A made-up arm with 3 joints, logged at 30 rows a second.
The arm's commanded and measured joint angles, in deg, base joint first. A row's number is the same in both.
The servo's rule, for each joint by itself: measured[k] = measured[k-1] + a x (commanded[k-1-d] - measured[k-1]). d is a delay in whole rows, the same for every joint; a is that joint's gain. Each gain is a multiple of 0.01, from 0.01 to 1. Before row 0 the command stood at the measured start. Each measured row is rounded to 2 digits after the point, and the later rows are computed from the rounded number. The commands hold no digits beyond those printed.
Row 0, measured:
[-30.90 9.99 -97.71]
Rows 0 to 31, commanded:
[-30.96 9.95 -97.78]
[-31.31 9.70 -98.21]
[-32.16 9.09 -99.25]
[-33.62 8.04 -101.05]
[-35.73 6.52 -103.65]
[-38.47 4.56 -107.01]
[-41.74 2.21 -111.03]
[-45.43 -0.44 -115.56]
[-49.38 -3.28 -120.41]
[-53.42 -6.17 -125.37]
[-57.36 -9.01 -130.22]
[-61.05 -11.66 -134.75]
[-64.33 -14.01 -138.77]
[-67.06 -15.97 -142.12]
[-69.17 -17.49 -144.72]
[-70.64 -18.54 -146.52]
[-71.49 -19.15 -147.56]
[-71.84 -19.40 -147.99]
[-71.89 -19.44 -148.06]
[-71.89 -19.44 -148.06]
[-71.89 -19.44 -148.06]
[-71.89 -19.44 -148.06]
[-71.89 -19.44 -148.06]
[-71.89 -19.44 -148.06]
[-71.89 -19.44 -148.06]
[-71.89 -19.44 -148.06]
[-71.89 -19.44 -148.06]
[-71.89 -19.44 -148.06]
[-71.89 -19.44 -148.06]
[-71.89 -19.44 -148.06]
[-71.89 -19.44 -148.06]
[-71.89 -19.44 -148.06]
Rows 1 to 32, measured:
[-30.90 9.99 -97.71]
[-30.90 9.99 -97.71]
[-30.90 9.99 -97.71]
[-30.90 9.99 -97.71]
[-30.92 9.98 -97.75]
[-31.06 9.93 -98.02]
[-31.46 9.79 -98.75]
[-32.24 9.49 -100.11]
[-33.50 8.99 -102.20]
[-35.29 8.24 -105.04]
[-37.61 7.21 -108.57]
[-40.43 5.91 -112.69]
[-43.65 4.35 -117.24]
[-47.17 2.56 -122.04]
[-50.84 0.59 -126.87]
[-54.52 -1.49 -131.52]
[-58.05 -3.62 -135.80]
[-61.29 -5.72 -139.53]
[-64.13 -7.72 -142.59]
[-66.47 -9.56 -144.91]
[-68.28 -11.19 -146.47]
[-69.56 -12.59 -147.37]
[-70.40 -13.75 -147.78]
[-70.94 -14.72 -147.95]
[-71.28 -15.52 -148.01]
[-71.50 -16.19 -148.04]
[-71.64 -16.74 -148.05]
[-71.73 -17.20 -148.06]
[-71.79 -17.58 -148.06]
[-71.83 -17.90 -148.06]
[-71.85 -18.16 -148.06]
[-71.86 -18.38 -148.06]
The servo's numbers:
d 4
a 0.36 0.17 0.59

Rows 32 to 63, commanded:
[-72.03 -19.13 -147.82]
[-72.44 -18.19 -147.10]
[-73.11 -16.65 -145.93]
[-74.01 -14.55 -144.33]
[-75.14 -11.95 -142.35]
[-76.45 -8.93 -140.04]
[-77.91 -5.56 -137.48]
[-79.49 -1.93 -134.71]
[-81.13 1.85 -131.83]
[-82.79 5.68 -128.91]
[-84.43 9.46 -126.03]
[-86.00 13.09 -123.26]
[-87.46 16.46 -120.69]
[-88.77 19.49 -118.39]
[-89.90 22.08 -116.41]
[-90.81 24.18 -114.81]
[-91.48 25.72 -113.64]
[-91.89 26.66 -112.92]
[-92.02 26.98 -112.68]
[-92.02 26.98 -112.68]
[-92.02 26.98 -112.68]
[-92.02 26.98 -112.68]
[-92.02 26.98 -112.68]
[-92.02 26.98 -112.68]
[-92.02 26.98 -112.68]
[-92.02 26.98 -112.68]
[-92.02 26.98 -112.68]
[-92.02 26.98 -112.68]
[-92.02 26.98 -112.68]
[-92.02 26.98 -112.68]
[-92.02 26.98 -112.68]
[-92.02 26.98 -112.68]
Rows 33 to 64, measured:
[-71.87 -18.56 -148.06]
[-71.88 -18.71 -148.06]
[-71.88 -18.83 -148.06]
[-71.88 -18.93 -148.06]
[-71.93 -18.96 -147.92]
[-72.11 -18.83 -147.44]
[-72.47 -18.46 -146.55]
[-73.02 -17.80 -145.24]
[-73.78 -16.81 -143.53]
[-74.74 -15.47 -141.47]
[-75.88 -13.79 -139.12]
[-77.18 -11.77 -136.52]
[-78.60 -9.45 -133.75]
[-80.11 -6.88 -130.89]
[-81.67 -4.10 -128.02]
[-83.23 -1.18 -125.21]
[-84.75 1.82 -122.54]
[-86.20 4.82 -120.09]
[-87.53 7.75 -117.92]
[-88.71 10.54 -116.09]
[-89.71 13.12 -114.64]
[-90.49 15.42 -113.63]
[-91.04 17.39 -113.07]
[-91.39 19.02 -112.84]
[-91.62 20.37 -112.75]
[-91.76 21.49 -112.71]
[-91.85 22.42 -112.69]
[-91.91 23.20 -112.68]
[-91.95 23.84 -112.68]
[-91.98 24.37 -112.68]
[-91.99 24.81 -112.68]
[-92.00 25.18 -112.68]

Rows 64 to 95, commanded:
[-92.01 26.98 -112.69]
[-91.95 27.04 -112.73]
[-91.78 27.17 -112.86]
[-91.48 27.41 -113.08]
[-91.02 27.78 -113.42]
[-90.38 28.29 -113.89]
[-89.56 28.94 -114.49]
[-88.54 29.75 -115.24]
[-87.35 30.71 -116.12]
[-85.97 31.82 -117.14]
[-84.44 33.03 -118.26]
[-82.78 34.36 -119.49]
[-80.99 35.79 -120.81]
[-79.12 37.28 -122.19]
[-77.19 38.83 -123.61]
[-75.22 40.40 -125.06]
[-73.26 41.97 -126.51]
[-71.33 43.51 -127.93]
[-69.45 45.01 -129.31]
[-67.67 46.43 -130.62]
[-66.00 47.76 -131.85]
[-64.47 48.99 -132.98]
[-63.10 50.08 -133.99]
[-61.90 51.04 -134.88]
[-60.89 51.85 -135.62]
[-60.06 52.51 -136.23]
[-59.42 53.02 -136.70]
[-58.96 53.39 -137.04]
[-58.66 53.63 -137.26]
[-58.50 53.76 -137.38]
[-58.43 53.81 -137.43]
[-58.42 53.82 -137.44]
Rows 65 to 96, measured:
[-92.01 25.49 -112.68]
[-92.01 25.74 -112.68]
[-92.01 25.95 -112.68]
[-92.01 26.13 -112.68]
[-92.01 26.27 -112.69]
[-91.99 26.40 -112.71]
[-91.91 26.53 -112.80]
[-91.76 26.68 -112.97]
[-91.49 26.87 -113.24]
[-91.09 27.11 -113.62]
[-90.54 27.42 -114.13]
[-89.82 27.82 -114.78]
[-88.93 28.31 -115.57]
[-87.86 28.91 -116.50]
[-86.63 29.61 -117.54]
[-85.24 30.42 -118.69]
[-83.71 31.33 -119.94]
[-82.06 32.34 -121.27]
[-80.31 33.44 -122.65]
[-78.48 34.62 -124.07]
[-76.60 35.87 -125.51]
[-74.70 37.17 -126.94]
[-72.81 38.50 -128.34]
[-70.96 39.85 -129.69]
[-69.17 41.19 -130.96]
[-67.48 42.52 -132.15]
[-65.90 43.81 -133.24]
[-64.46 45.04 -134.21]
[-63.17 46.20 -135.04]
[-62.05 47.27 -135.74]
[-61.10 48.25 -136.31]
[-60.33 49.12 -136.74]

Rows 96 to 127, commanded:
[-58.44 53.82 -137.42]
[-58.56 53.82 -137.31]
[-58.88 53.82 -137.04]
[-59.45 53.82 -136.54]
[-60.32 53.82 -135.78]
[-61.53 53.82 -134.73]
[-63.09 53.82 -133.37]
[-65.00 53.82 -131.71]
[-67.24 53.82 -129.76]
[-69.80 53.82 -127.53]
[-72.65 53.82 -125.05]
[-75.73 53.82 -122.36]
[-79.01 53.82 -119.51]
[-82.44 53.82 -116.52]
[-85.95 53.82 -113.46]
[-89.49 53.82 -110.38]
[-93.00 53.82 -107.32]
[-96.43 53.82 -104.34]
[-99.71 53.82 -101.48]
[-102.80 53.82 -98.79]
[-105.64 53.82 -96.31]
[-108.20 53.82 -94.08]
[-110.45 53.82 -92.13]
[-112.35 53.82 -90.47]
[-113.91 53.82 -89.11]
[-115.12 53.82 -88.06]
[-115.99 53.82 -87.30]
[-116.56 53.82 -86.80]
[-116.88 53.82 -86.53]
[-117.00 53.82 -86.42]
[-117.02 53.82 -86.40]
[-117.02 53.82 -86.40]
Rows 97 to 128, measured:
[-59.73 49.89 -137.05]
[-59.29 50.55 -137.24]
[-58.98 51.10 -137.35]
[-58.78 51.56 -137.40]
[-58.66 51.94 -137.41]
[-58.62 52.26 -137.35]
[-58.71 52.53 -137.17]
[-58.98 52.75 -136.80]
[-59.46 52.93 -136.20]
[-60.21 53.08 -135.33]
[-61.25 53.21 -134.17]
[-62.60 53.31 -132.72]
[-64.27 53.40 -130.97]
[-66.26 53.47 -128.94]
[-68.56 53.53 -126.64]
[-71.14 53.58 -124.11]
[-73.97 53.62 -121.40]
[-77.02 53.65 -118.52]
[-80.23 53.68 -115.53]
[-83.56 53.70 -112.49]
[-86.96 53.72 -109.44]
[-90.37 53.74 -106.43]
[-93.73 53.75 -103.51]
[-97.00 53.76 -100.73]
[-100.11 53.77 -98.12]
[-103.02 53.78 -95.74]
[-105.69 53.79 -93.61]
[-108.09 53.80 -91.76]
[-110.19 53.80 -90.20]
[-111.96 53.80 -88.94]
[-113.41 53.80 -87.97]
[-114.54 53.80 -87.28]

